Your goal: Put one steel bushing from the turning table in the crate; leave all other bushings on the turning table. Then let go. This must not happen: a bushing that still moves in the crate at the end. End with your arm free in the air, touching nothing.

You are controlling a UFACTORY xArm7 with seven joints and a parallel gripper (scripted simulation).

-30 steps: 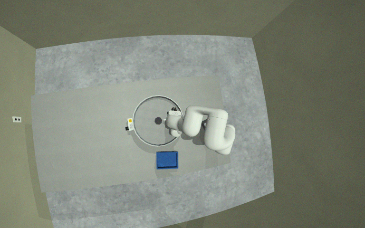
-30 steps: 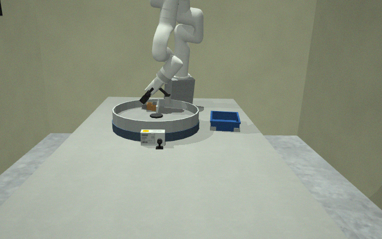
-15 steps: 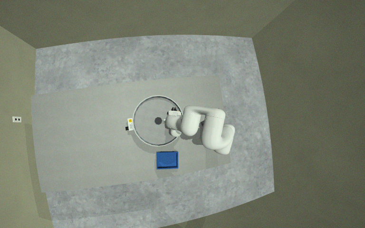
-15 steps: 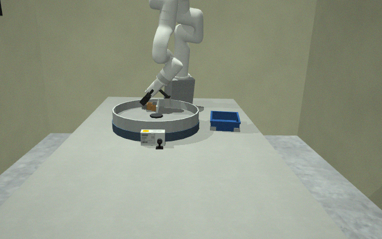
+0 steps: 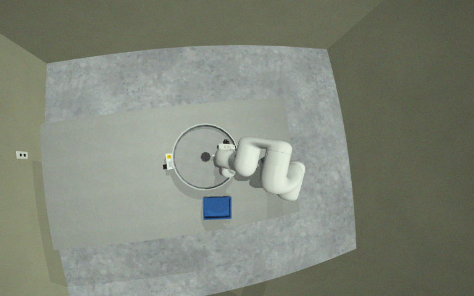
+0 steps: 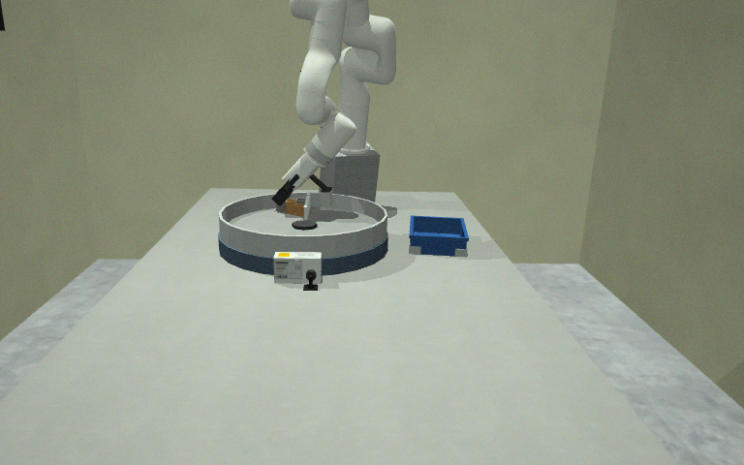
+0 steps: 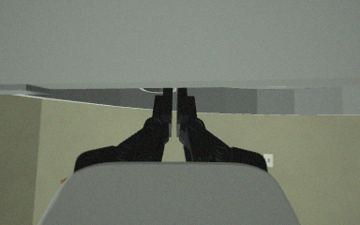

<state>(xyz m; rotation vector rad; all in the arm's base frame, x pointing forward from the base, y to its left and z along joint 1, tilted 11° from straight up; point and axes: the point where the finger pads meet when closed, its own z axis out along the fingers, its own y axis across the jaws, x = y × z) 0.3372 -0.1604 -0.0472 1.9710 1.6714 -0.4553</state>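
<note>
Right now my hand is 430 mm to the right of the blue crate, 70 mm short of it and 70 mm above it. Round my hand: round turning table: 130 mm ahead, 90 mm to the left, 40 mm below.
</note>
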